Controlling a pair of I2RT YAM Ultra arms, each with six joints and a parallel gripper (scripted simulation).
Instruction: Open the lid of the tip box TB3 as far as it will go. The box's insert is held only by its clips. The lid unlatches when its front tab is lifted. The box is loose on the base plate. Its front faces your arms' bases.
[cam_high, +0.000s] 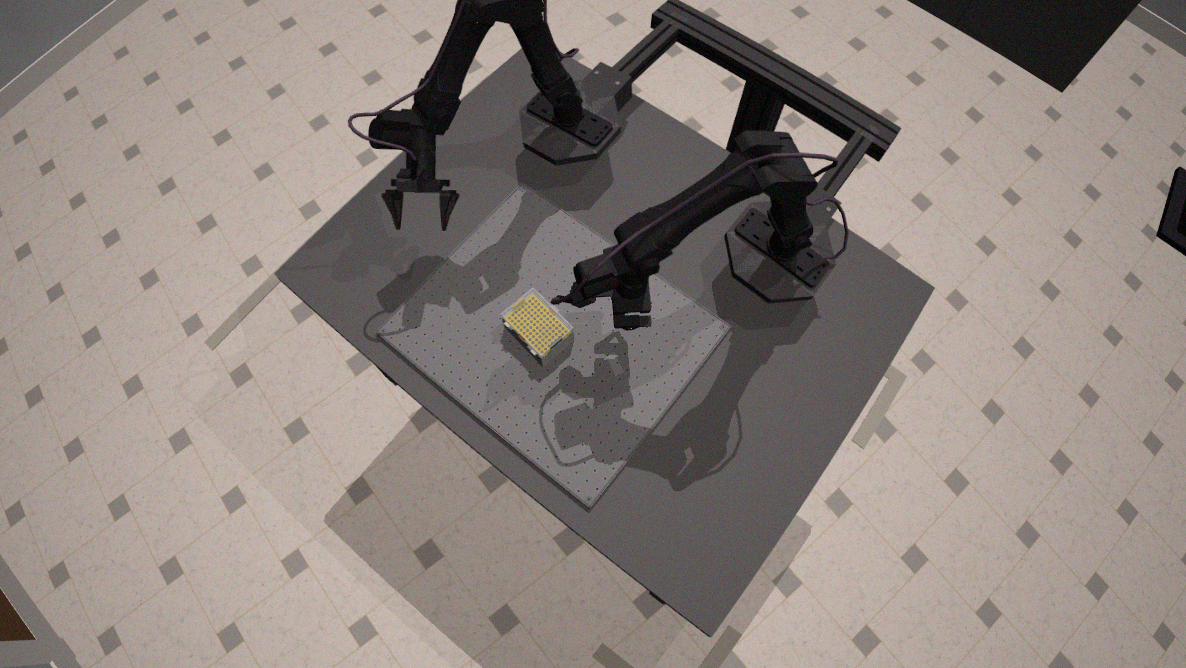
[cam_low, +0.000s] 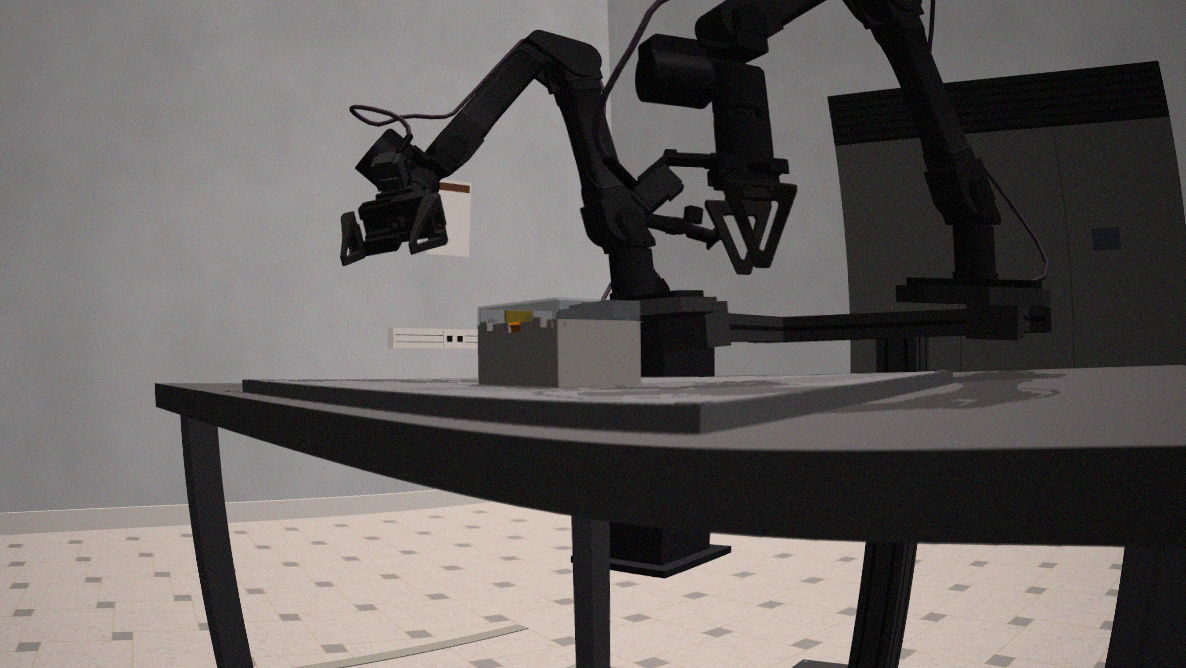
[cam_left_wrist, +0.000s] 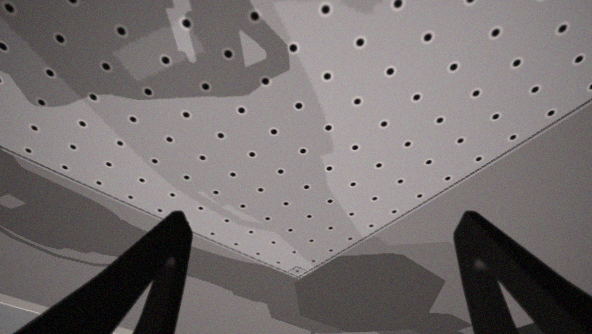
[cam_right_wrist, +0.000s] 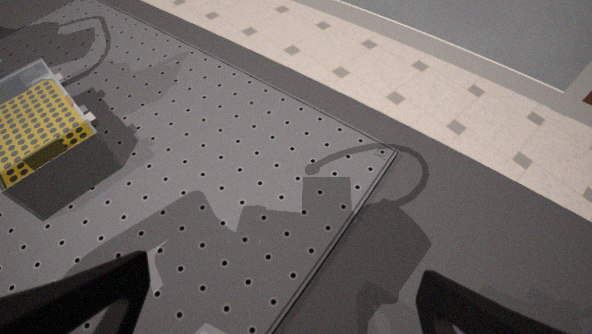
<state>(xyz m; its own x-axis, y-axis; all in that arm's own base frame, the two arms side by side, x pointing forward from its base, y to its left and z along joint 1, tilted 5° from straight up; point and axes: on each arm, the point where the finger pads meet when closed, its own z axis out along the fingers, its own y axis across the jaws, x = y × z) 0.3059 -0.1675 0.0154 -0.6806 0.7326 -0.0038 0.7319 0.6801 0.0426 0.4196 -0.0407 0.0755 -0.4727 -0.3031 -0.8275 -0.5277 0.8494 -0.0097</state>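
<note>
The yellow insert lies 29 cm to the left of my right hand and 10 cm below it.
The yellow insert is 120 mm ahead of my left hand, 130 mm to the right of it and 50 mm below it.
</note>
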